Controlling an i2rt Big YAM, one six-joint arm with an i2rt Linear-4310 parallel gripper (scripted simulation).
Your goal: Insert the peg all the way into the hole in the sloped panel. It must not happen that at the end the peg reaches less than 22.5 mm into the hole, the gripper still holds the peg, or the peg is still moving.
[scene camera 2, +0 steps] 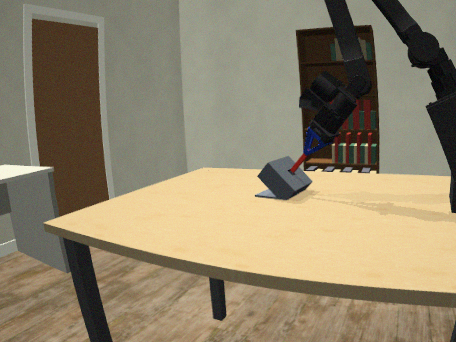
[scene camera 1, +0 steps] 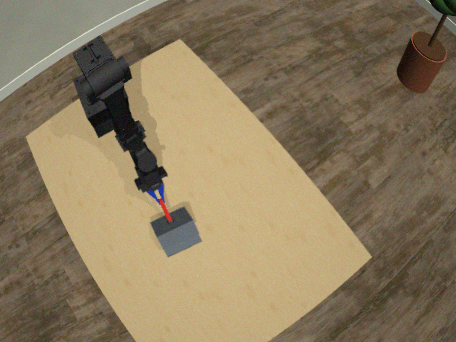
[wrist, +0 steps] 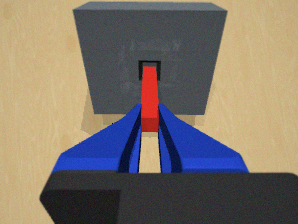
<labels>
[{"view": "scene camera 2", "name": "my gripper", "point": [305, 153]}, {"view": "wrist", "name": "my gripper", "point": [149, 111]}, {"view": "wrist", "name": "peg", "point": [149, 111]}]
</labels>
